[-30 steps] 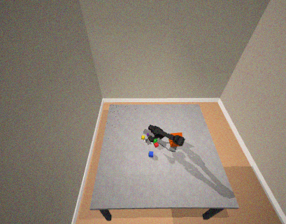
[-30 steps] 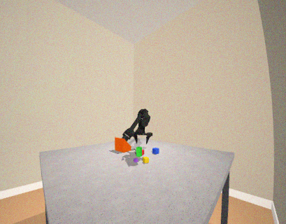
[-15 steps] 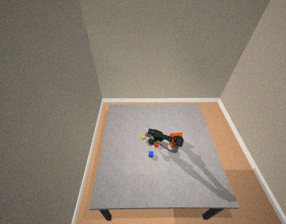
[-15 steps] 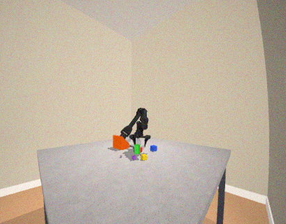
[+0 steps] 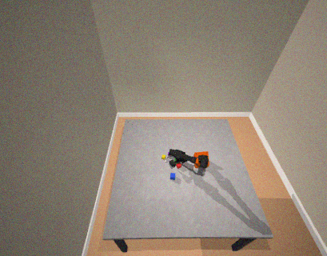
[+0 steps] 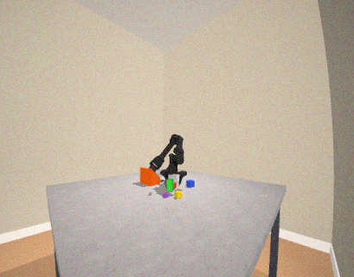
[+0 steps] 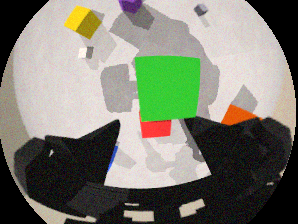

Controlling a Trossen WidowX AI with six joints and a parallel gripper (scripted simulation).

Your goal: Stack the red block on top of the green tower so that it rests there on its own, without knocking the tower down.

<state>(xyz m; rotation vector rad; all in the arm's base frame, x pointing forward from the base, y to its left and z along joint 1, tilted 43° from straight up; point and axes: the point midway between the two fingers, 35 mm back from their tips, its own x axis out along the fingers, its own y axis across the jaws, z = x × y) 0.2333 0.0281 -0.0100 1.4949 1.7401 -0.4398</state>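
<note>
My gripper tip is 1 cm above the red block. The rest, counted from my gripper tip: yellow block (13 cm ahead, 12 cm to the right, 1 cm below); then blue block (7 cm ahead, 11 cm to the left, 1 cm below); then purple block (7 cm ahead, 16 cm to the right, 2 cm below).
</note>
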